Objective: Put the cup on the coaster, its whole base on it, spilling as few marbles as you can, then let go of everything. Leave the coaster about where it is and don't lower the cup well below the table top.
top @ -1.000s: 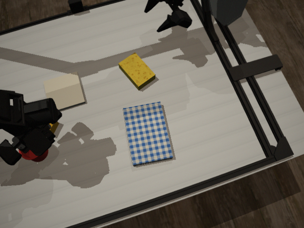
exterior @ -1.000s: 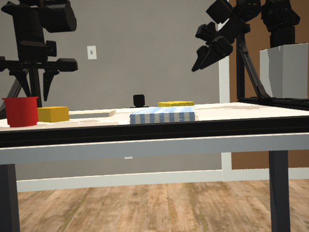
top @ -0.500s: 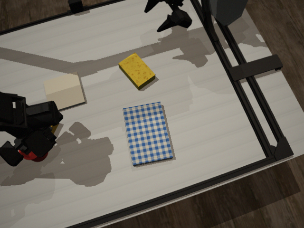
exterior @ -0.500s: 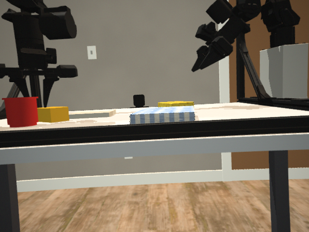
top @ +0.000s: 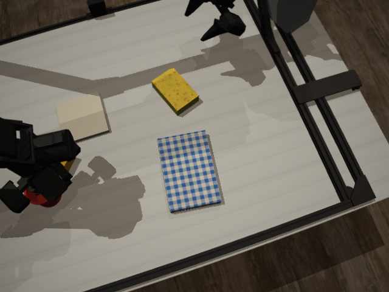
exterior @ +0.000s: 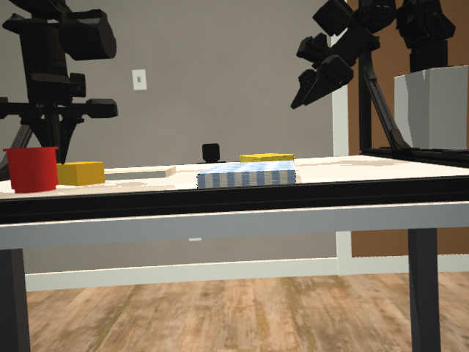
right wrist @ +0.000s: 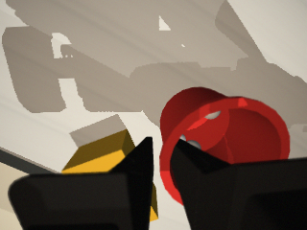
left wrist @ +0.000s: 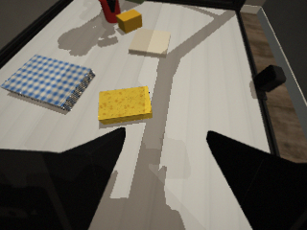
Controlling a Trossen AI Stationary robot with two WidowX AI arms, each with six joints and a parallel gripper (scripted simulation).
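My right hand is 40 mm above the red cup, 30 mm to the left of it and 10 mm short of it. From my right hand the other things lie so: beige square coaster (130 mm to the left, 120 mm behind, 70 mm below); then yellow block (60 mm behind, 50 mm below, 20 mm to the left).
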